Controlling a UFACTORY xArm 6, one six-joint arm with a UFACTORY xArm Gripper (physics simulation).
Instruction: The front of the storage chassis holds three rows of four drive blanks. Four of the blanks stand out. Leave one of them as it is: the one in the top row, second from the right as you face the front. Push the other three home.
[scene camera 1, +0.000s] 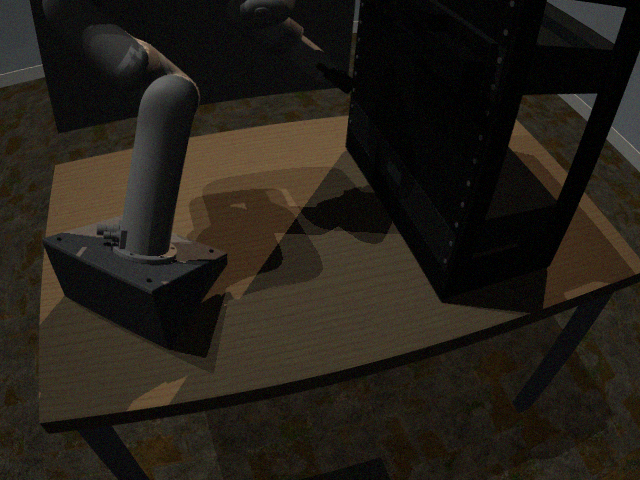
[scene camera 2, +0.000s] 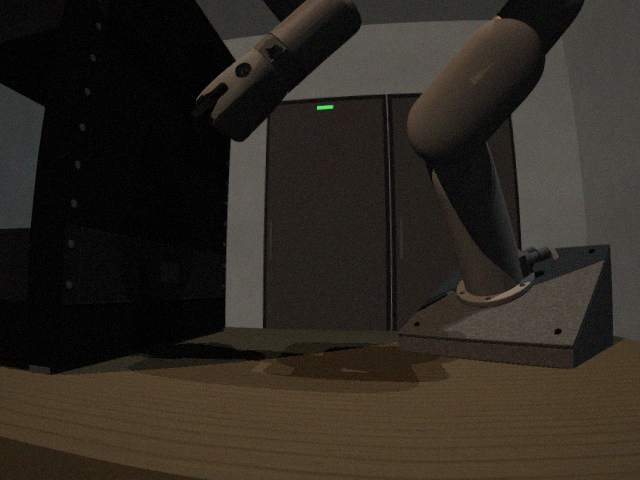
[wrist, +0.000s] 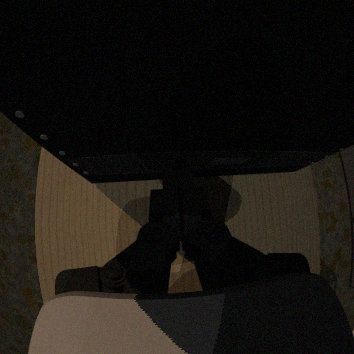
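Pixels of known places: gripper, between the fingertips: (scene camera 1: 351, 87) (scene camera 2: 178, 160) (wrist: 175, 186); arm's base, origin of its link: (scene camera 1: 143, 250) (scene camera 2: 495, 285).
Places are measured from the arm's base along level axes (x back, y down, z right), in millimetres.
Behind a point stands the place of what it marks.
Note:
The black rack (scene camera 1: 563, 227) @[y -32, x -795, z 159 mm] (scene camera 2: 51, 330) @[y 50, x -504, z -335 mm] (wrist: 62, 153) @[y -86, x -499, z -315 mm] stands on the table with its front towards the arm. Its front is almost black in all views, so the storage chassis, the rows of drive blanks and which blanks stand out cannot be made out. My gripper (scene camera 1: 349, 86) @[y -167, x -441, z -190 mm] (scene camera 2: 196, 113) (wrist: 175, 186) @[y -167, x -441, z -190 mm] is shut and empty. It points obliquely down at the rack front, high above the table. In scene camera 1 its tips are at the far front edge of the rack; whether they touch anything cannot be told.
The arm's wedge-shaped base (scene camera 1: 113, 304) @[y 31, x 69, z 86 mm] (scene camera 2: 491, 351) @[y 84, x -35, z -122 mm] stands on the wooden table (scene camera 1: 310, 320) @[y 97, x -274, z 144 mm] (scene camera 2: 336, 423) @[y 97, x -200, z -379 mm] (wrist: 65, 225) @[y 97, x -411, z -399 mm], facing the rack. A lighter panel (scene camera 1: 413, 191) @[y -37, x -512, z -1 mm] (scene camera 2: 103, 268) @[y -19, x -503, z -254 mm] crosses the rack's lower front. Tall dark cabinets (scene camera 2: 325, 217) stand behind the table.

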